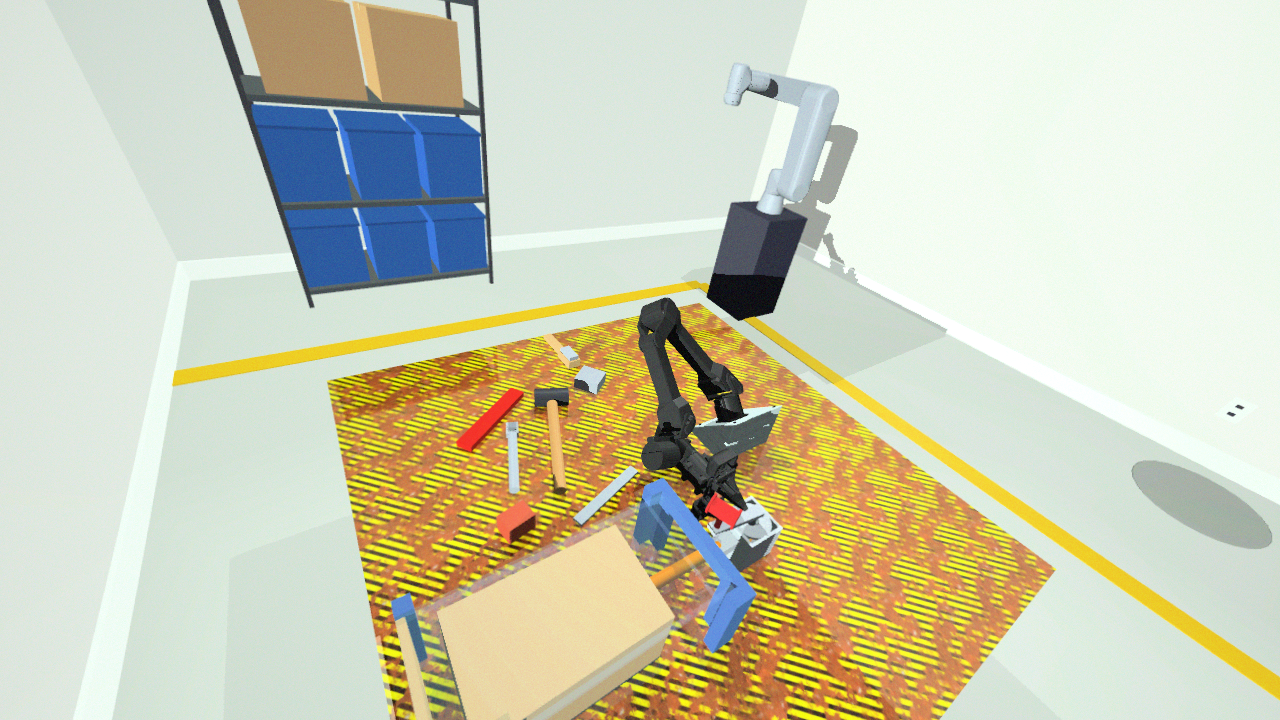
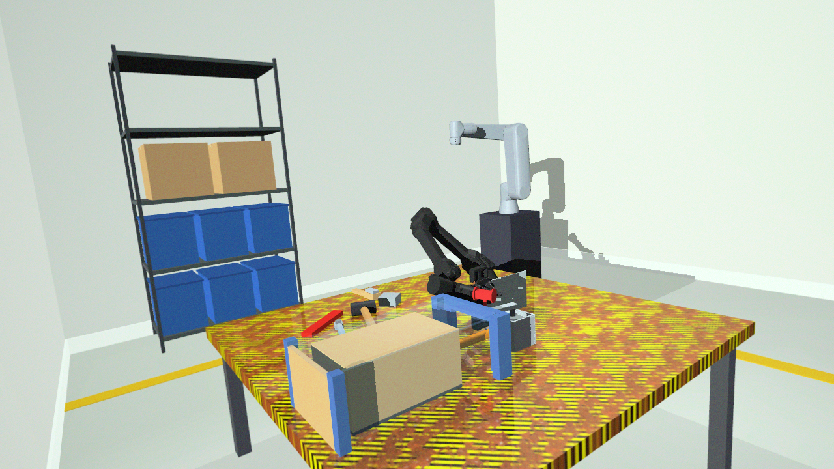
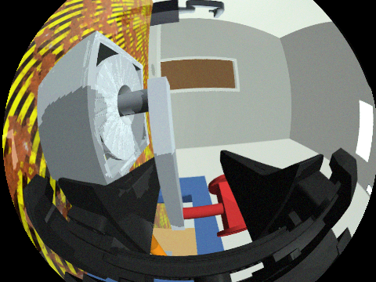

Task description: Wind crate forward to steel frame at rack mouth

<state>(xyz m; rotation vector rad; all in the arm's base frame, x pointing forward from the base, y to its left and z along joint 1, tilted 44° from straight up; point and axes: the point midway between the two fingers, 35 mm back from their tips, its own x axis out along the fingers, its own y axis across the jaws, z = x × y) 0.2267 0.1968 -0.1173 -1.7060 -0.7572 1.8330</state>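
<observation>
The winch handle is 1 cm to the right of my gripper tip, 1 cm below it and 1 cm ahead of it. Also, from my gripper tip: red grip (5 cm ahead, 2 cm above, 1 cm to the right); blue steel frame (11 cm ahead, 3 cm below); grey winch (10 cm below, 6 cm behind, 1 cm to the right).
</observation>
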